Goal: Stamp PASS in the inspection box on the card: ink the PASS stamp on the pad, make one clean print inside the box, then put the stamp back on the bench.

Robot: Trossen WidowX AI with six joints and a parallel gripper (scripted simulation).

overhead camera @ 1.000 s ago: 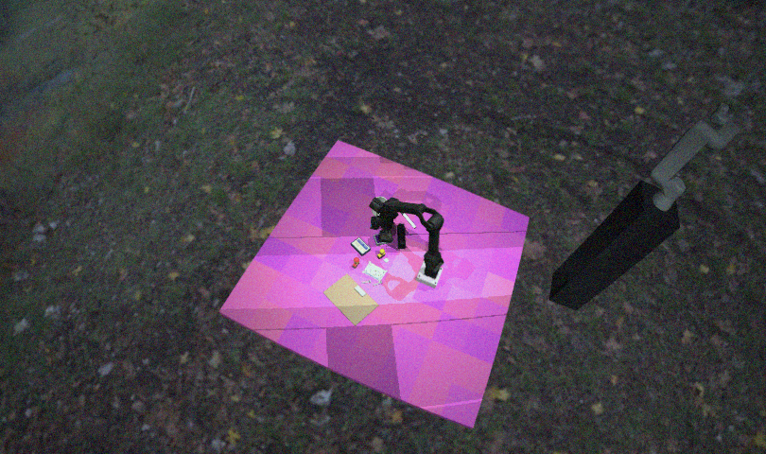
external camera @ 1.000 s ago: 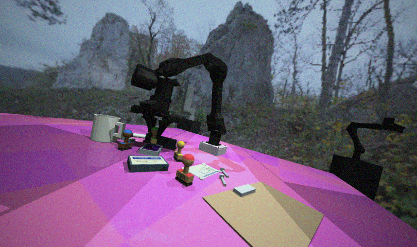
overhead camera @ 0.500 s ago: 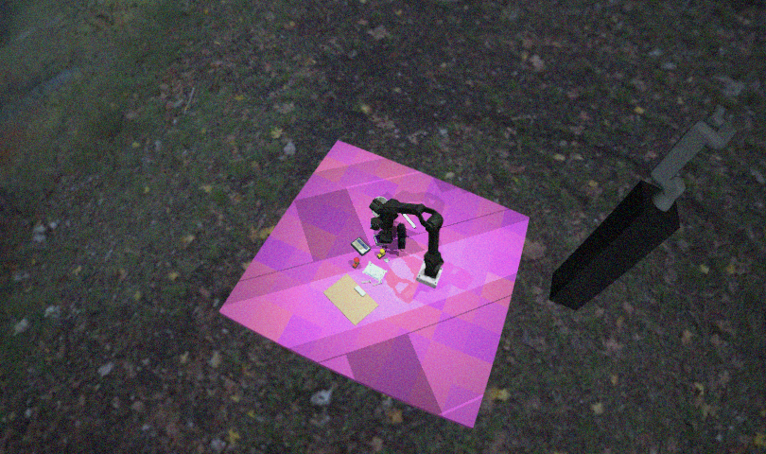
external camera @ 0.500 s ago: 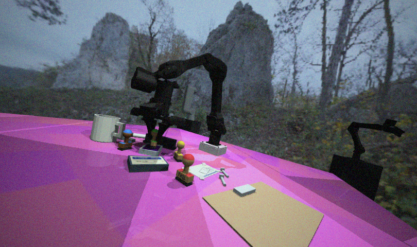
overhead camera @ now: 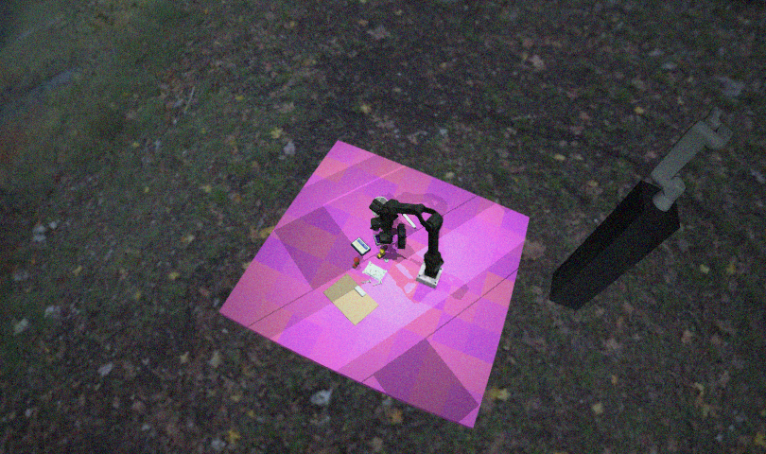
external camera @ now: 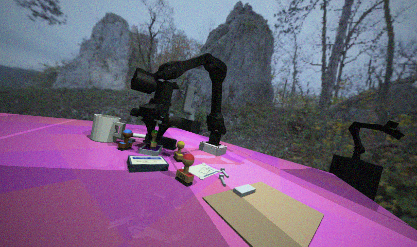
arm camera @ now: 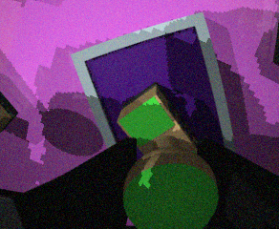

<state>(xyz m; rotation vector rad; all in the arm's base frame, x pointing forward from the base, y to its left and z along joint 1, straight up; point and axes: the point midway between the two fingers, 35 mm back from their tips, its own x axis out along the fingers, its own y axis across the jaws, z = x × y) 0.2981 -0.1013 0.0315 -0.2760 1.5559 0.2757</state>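
Now: gripper tip right at the green-knobbed stamp. Also, from my gripper tip: blue-knobbed stamp (7 cm ahead, 5 cm to the right, 2 cm below); then purple ink pad (3 cm below); then black bar (8 cm behind, 5 cm to the right, 2 cm below).
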